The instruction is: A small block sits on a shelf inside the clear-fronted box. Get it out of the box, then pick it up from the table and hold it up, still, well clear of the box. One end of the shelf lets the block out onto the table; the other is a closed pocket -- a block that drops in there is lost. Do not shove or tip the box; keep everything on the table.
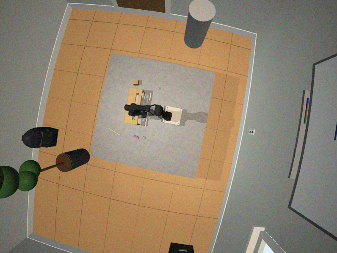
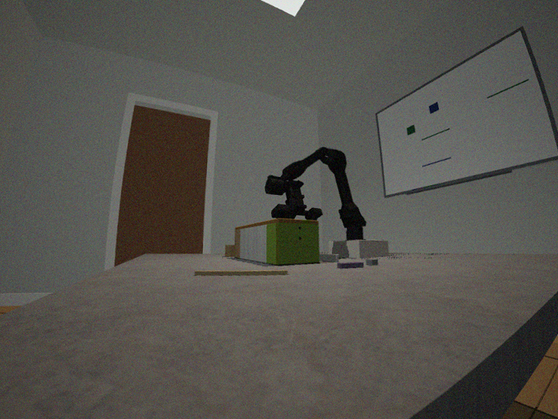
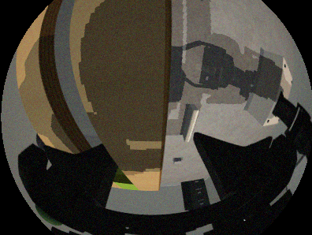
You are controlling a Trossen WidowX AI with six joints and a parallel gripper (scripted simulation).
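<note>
Now: the blue block 50 mm ahead of my gripper tip and 30 mm to the left of it. Round my gripper tip: thin wooden stick 240 mm ahead, 270 mm to the left, 80 mm below; then tan cube 200 mm ahead, 360 mm to the right, 60 mm below; then purple block 30 mm behind, 230 mm to the left, 80 mm below.
</note>
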